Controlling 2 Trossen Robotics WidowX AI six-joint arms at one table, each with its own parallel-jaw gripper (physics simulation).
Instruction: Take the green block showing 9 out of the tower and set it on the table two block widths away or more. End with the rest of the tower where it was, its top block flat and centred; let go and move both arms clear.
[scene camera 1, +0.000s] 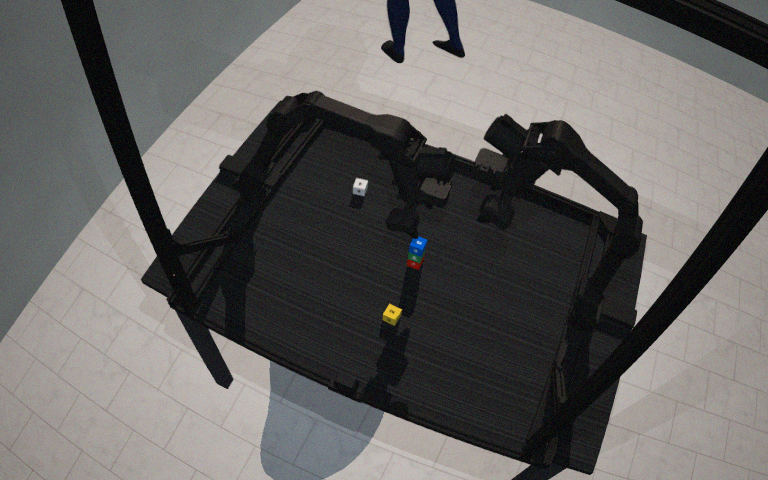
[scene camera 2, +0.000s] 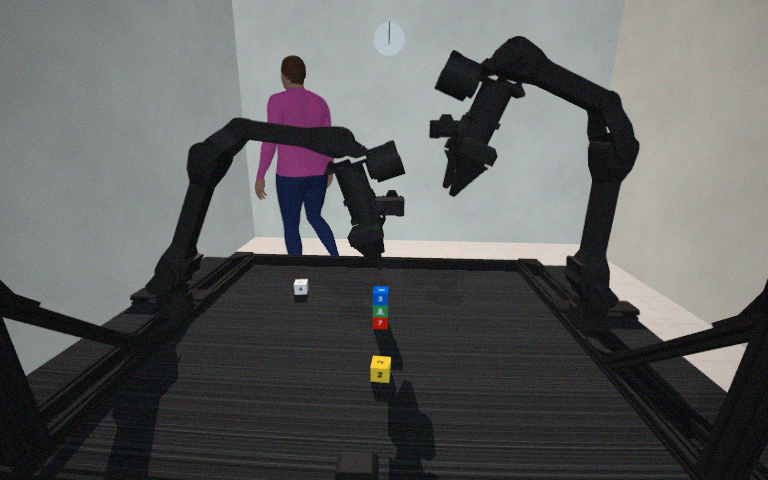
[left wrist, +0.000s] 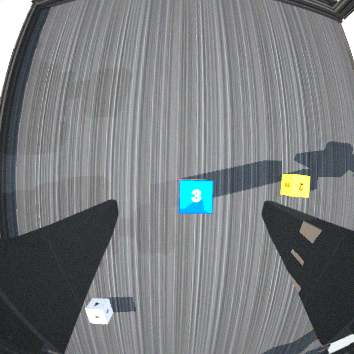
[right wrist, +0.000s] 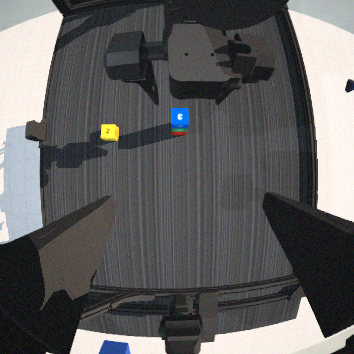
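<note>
The tower stands upright on the dark table: a red block marked 7 at the bottom, the green block in the middle, its digit blurred, and a blue block marked 3 on top, flat. In the left wrist view the blue block hides the green one. My left gripper is open and empty above the tower, its fingertips to either side of it in the left wrist view. My right gripper is open and empty, higher and off to the right.
A yellow block marked 2 lies nearer scene camera 2 than the tower. A white block marked 4 lies left of the tower in both scene views. A person stands beyond the table.
</note>
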